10 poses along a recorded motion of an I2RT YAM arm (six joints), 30 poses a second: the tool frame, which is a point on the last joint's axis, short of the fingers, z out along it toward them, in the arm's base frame.
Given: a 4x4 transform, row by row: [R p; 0 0 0 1], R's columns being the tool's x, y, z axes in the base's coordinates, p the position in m. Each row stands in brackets.
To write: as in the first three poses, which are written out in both.
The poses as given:
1: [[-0.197, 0.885, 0.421, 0.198], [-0.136, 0.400, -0.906, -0.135], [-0.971, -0.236, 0.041, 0.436], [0, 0, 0, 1]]
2: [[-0.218, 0.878, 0.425, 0.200], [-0.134, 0.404, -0.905, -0.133], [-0.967, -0.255, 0.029, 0.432], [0, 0, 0, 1]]
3: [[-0.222, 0.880, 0.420, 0.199], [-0.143, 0.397, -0.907, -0.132], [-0.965, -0.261, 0.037, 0.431], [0, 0, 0, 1]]
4: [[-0.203, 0.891, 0.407, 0.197], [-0.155, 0.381, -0.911, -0.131], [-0.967, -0.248, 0.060, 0.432], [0, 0, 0, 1]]
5: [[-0.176, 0.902, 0.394, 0.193], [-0.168, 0.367, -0.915, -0.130], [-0.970, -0.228, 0.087, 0.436], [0, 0, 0, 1]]
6: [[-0.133, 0.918, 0.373, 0.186], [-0.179, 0.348, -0.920, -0.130], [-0.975, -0.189, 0.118, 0.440], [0, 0, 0, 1]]
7: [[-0.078, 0.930, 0.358, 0.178], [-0.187, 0.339, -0.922, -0.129], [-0.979, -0.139, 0.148, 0.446], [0, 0, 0, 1]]
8: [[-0.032, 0.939, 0.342, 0.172], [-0.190, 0.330, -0.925, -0.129], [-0.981, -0.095, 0.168, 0.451], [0, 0, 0, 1]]
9: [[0.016, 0.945, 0.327, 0.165], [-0.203, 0.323, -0.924, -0.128], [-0.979, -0.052, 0.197, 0.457], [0, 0, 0, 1]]
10: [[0.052, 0.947, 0.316, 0.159], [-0.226, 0.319, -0.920, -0.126], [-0.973, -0.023, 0.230, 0.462], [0, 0, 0, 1]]
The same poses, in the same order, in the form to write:
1: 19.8, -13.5, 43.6; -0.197, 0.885, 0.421; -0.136, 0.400, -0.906; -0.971, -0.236, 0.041
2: 20.0, -13.3, 43.2; -0.218, 0.878, 0.425; -0.134, 0.404, -0.905; -0.967, -0.255, 0.029
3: 19.9, -13.2, 43.1; -0.222, 0.880, 0.420; -0.143, 0.397, -0.907; -0.965, -0.261, 0.037
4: 19.7, -13.1, 43.2; -0.203, 0.891, 0.407; -0.155, 0.381, -0.911; -0.967, -0.248, 0.060
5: 19.3, -13.0, 43.6; -0.176, 0.902, 0.394; -0.168, 0.367, -0.915; -0.970, -0.228, 0.087
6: 18.6, -13.0, 44.0; -0.133, 0.918, 0.373; -0.179, 0.348, -0.920; -0.975, -0.189, 0.118
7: 17.8, -12.9, 44.6; -0.078, 0.930, 0.358; -0.187, 0.339, -0.922; -0.979, -0.139, 0.148
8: 17.2, -12.9, 45.1; -0.032, 0.939, 0.342; -0.190, 0.330, -0.925; -0.981, -0.095, 0.168
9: 16.5, -12.8, 45.7; 0.016, 0.945, 0.327; -0.203, 0.323, -0.924; -0.979, -0.052, 0.197
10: 15.9, -12.6, 46.2; 0.052, 0.947, 0.316; -0.226, 0.319, -0.920; -0.973, -0.023, 0.230
